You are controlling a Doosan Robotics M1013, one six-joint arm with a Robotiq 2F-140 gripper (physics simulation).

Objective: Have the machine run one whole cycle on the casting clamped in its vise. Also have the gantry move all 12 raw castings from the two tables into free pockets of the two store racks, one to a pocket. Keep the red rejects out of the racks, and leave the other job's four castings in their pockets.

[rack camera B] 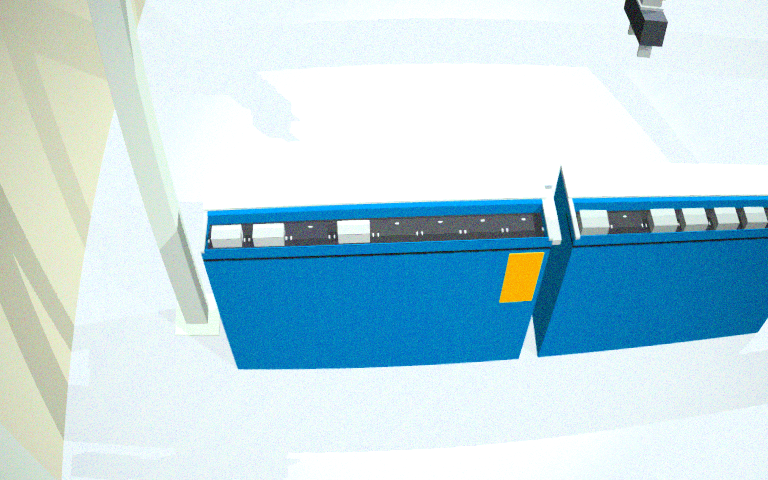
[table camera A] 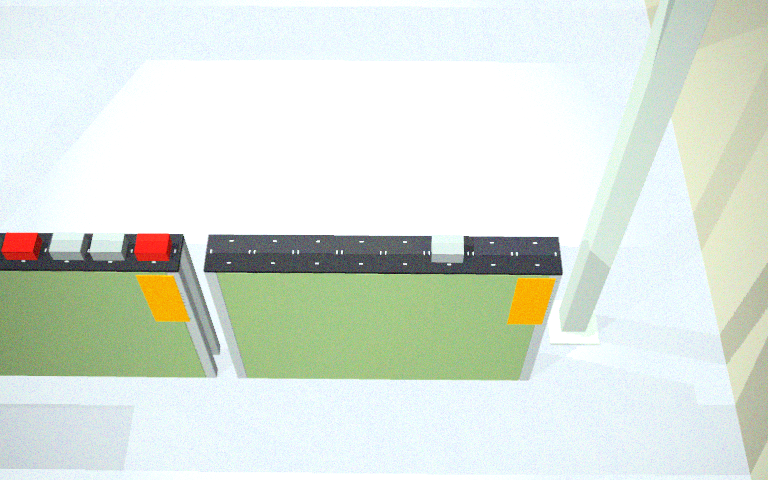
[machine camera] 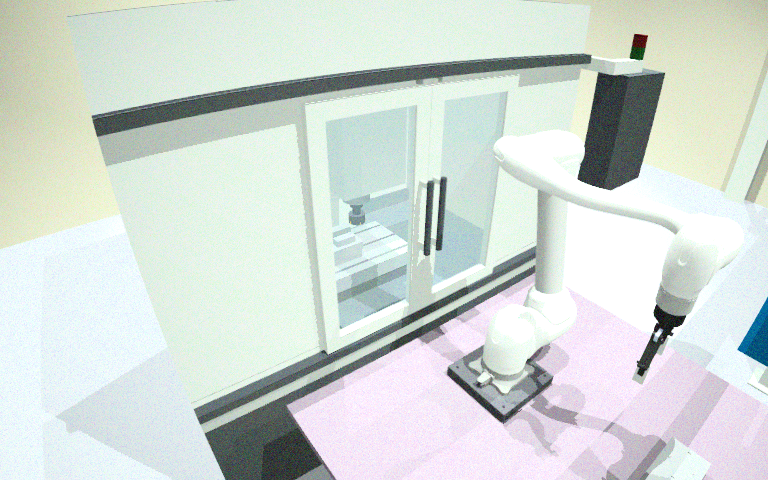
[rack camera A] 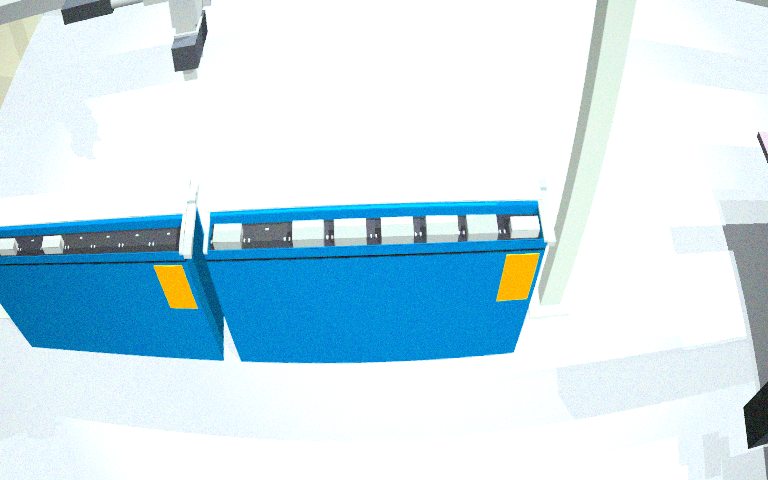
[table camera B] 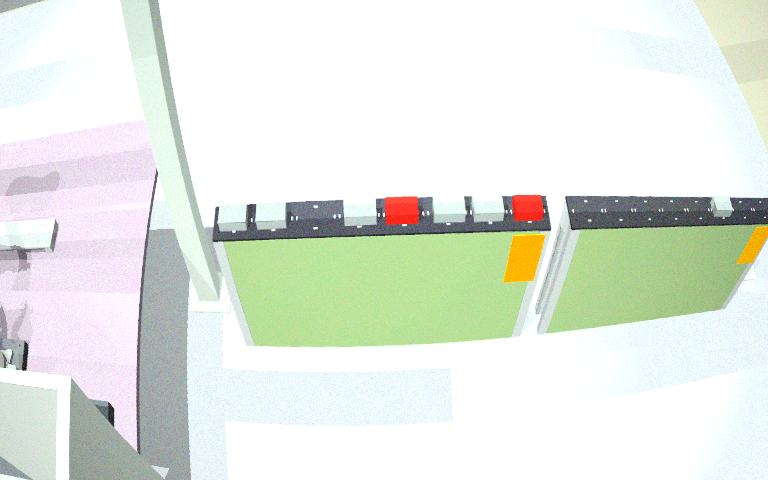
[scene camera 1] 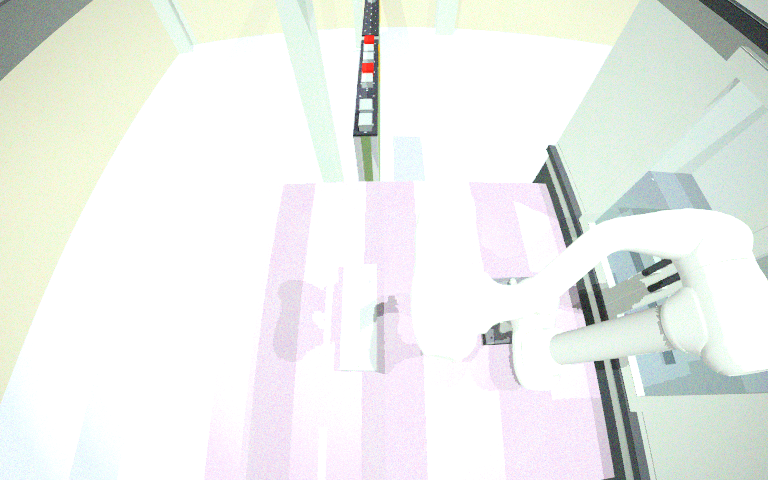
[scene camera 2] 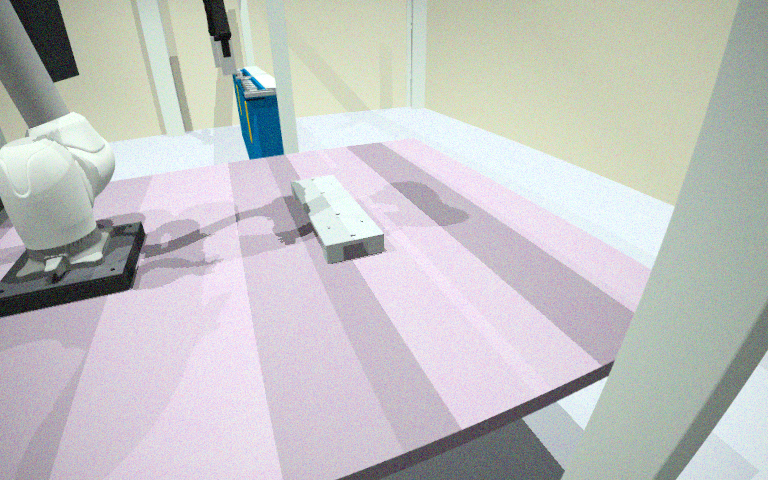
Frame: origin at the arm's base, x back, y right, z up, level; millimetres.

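Seen in the pictures: gripper, fingertip midpoint: point(scene camera 2: 225, 70); arm's base at its link origin: point(machine camera: 501, 369) point(scene camera 2: 70, 254).
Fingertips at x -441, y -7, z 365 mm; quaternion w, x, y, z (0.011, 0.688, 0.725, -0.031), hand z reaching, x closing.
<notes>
Pixels of each thing's top centre, then the offset from my fingertips to it. Level surfaces: height alone.
- several at its top centre: point(table camera B: 359, 206) point(scene camera 1: 367, 77) dx -158, dy +1532, dz -309 mm
- pale rectangular block at its top centre: point(scene camera 2: 329, 201) point(table camera B: 17, 233) point(scene camera 1: 359, 314) dx -209, dy +29, dz -355 mm
- pink table at its surface level: dz -409 mm
My gripper point(scene camera 2: 225, 49) point(machine camera: 640, 370) is open and empty, seen side-on high above the pink-topped table. Behind the closed doors point(machine camera: 421, 226), a pale block point(machine camera: 343, 236) sits in the vise under the spindle point(machine camera: 356, 212). The gantry's dark gripper head point(rack camera A: 186, 53) point(rack camera B: 651, 28) hangs beyond the racks; I see no casting in it. One blue rack point(rack camera A: 368, 305) holds several pale castings point(rack camera A: 397, 230) and one bare pocket; the other point(rack camera B: 362, 311) holds three point(rack camera B: 353, 231). One table point(table camera A: 362, 328) bears one casting point(table camera A: 447, 249); the other point(table camera B: 373, 288) bears several point(table camera B: 360, 212) and two red rejects point(table camera B: 401, 210) point(table camera B: 527, 207).
A pale rectangular block point(scene camera 1: 357, 322) point(scene camera 2: 345, 215) point(machine camera: 676, 464) lies on the pink table point(scene camera 2: 317, 339). The arm stands on a dark base plate point(machine camera: 501, 404). A dark control cabinet point(machine camera: 620, 130) hangs beside the machine. Pale posts point(rack camera A: 589, 135) point(table camera B: 164, 141) stand by a rack and a table.
</notes>
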